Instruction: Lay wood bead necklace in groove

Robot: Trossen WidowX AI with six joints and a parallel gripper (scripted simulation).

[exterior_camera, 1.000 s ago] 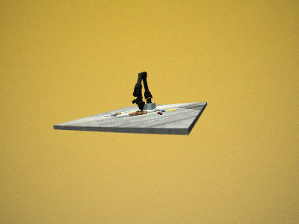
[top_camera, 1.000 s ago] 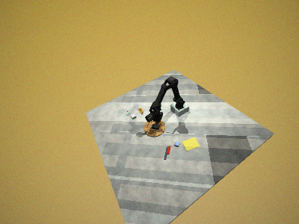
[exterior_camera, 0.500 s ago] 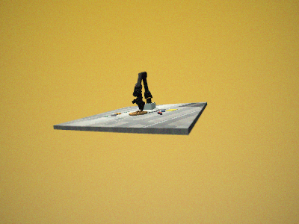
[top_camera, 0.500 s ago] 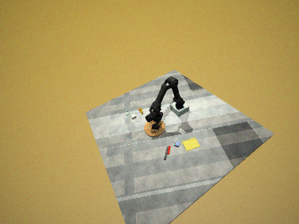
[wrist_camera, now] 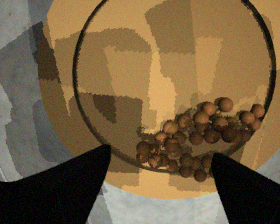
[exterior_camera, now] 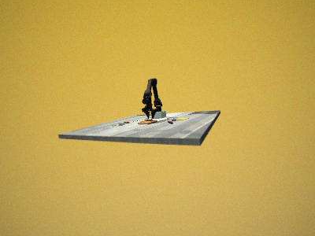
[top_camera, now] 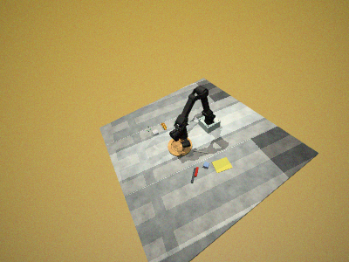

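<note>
Now: the round bead board 40 mm ahead of my gripper tip, 10 mm to the right of it and 20 mm below it. The rest, counted from my gripper tip: thin grey stick: 80 mm behind, 110 mm to the left, 30 mm below; red-handled tool: 40 mm ahead, 260 mm to the left, 30 mm below; small blue block: 60 mm behind, 230 mm to the left, 20 mm below.
</note>
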